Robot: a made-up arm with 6 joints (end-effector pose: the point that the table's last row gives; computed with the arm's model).
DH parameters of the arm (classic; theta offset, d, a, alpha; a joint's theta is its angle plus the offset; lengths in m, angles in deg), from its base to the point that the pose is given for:
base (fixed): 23.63 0 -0.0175 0
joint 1: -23.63 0.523 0.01 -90
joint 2: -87.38 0 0.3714 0
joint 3: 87.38 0.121 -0.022 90
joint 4: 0 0.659 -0.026 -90
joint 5: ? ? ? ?
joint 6: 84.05 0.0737 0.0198 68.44
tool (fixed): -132.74 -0.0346 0 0
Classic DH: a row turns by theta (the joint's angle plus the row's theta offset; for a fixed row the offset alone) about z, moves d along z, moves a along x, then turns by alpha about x.
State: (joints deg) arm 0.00 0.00 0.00 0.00 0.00 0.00
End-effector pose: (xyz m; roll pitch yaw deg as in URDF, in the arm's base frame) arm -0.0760 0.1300 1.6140 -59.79 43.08 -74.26
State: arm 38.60 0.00 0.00 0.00 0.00 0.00
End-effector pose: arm -0.1484 0.0627 1.6140 -59.79 43.08 -35.66
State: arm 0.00 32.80 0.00 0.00 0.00 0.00
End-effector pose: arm 0.5261 0.1300 1.4780 -105.23 42.96 -106.15
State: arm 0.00 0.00 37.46 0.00 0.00 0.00
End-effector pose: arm 0.3798 0.1300 1.5184 -111.21 41.50 -110.17
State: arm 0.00 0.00 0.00 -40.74 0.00 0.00
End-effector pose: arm -0.0498 0.1685 1.6140 -59.79 43.08 -115.00
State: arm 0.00 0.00 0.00 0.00 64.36 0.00
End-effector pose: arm 0.0011 0.1300 1.6145 -140.05 28.30 -127.02
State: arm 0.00 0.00 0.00 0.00 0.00 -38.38
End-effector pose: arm -0.0552 0.1436 1.6140 -59.79 43.08 -112.64
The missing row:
joint 5: 0 -0.007 -0.009 90
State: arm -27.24 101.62 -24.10 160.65 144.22 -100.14
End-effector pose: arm 0.8746 -0.3511 0.5831 -85.71 -21.34 -19.20
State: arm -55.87 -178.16 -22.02 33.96 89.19 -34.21
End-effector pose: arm 0.2461 -0.1008 -0.4829 63.68 8.35 -131.38
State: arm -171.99 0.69 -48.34 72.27 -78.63 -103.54
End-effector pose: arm 0.5072 0.0179 1.3129 66.01 25.77 -138.85
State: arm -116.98 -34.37 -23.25 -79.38 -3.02 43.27
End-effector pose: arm 0.5267 0.6326 1.1837 16.26 33.84 -176.96
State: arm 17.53 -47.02 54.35 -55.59 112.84 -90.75
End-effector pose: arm -0.2028 0.0530 1.4040 -84.78 -72.44 159.31
